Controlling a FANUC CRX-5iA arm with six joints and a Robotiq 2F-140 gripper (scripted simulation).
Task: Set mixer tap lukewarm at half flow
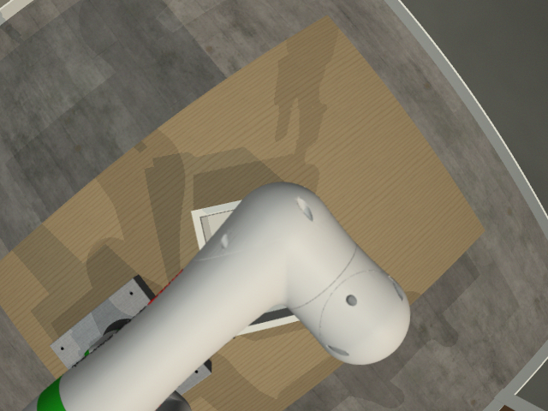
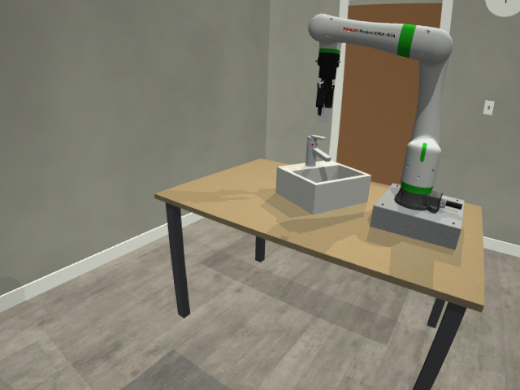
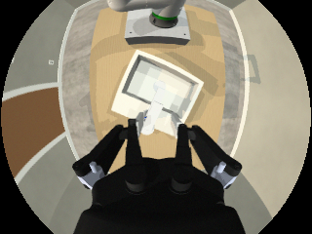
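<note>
Now: the lever 2 cm ahead of my hand, 1 cm to the right of it and 10 cm below it. The rest, counted from my hand: white basin: 5 cm behind, 2 cm to the left, 34 cm below; then mixer tap: 4 cm ahead, 2 cm to the right, 15 cm below.
</note>
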